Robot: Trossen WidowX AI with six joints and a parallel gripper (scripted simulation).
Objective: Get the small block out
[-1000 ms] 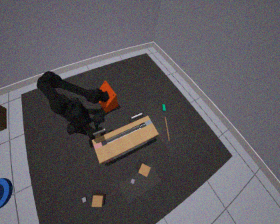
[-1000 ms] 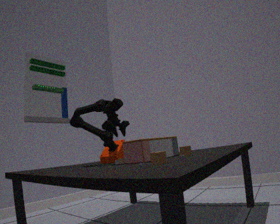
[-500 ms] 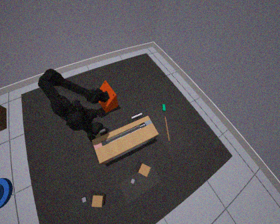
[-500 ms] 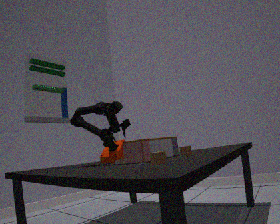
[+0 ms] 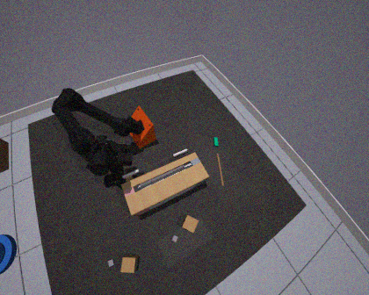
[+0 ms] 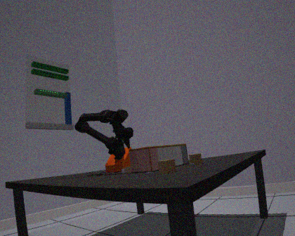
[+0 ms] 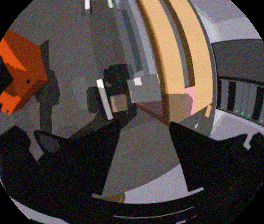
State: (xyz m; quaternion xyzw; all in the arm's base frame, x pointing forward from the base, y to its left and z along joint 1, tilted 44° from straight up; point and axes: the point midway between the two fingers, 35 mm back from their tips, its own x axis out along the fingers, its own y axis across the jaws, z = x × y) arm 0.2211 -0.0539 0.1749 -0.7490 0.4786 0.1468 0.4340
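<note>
Now: gripper tip 10 mm past the small tan block, 10 mm to the right of it and 110 mm above it. Round my gripper tip: tan box: 60 mm ahead, 180 mm to the left, 60 mm below; thin wooden stick: 140 mm ahead, 490 mm to the left, 120 mm below.
</note>
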